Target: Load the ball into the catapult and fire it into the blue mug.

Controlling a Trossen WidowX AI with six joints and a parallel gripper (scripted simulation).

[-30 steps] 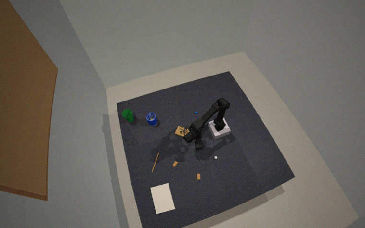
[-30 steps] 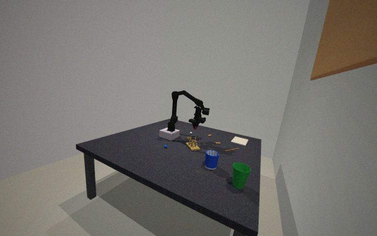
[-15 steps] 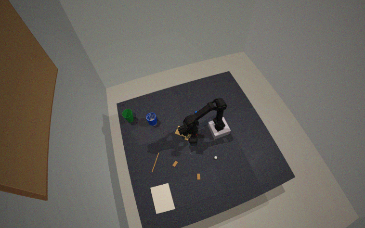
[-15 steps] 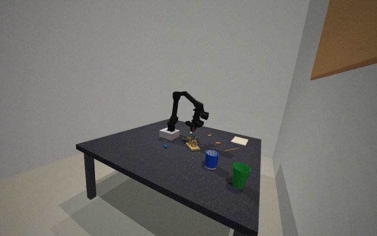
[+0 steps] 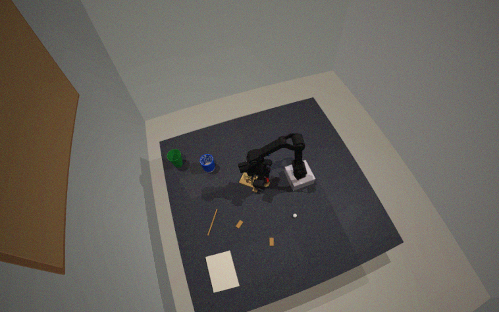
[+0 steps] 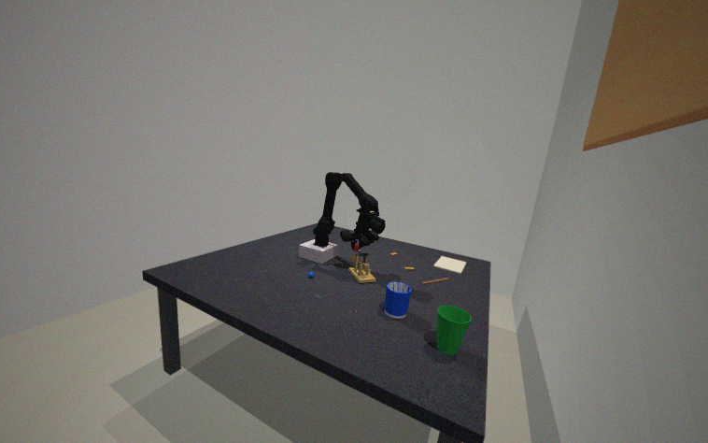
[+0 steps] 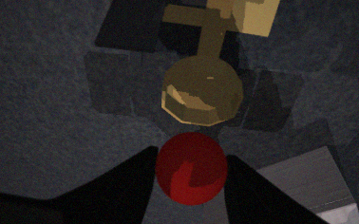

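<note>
Now: the wooden catapult 5 cm below my gripper tip, 5 cm ahead of it and 3 cm to the right of it. The rest, counted from my gripper tip: white ball 25 cm to the left, 9 cm below, 8 cm behind; then blue ball 23 cm to the right, 11 cm behind, 9 cm below; then red ball 1 cm above.
</note>
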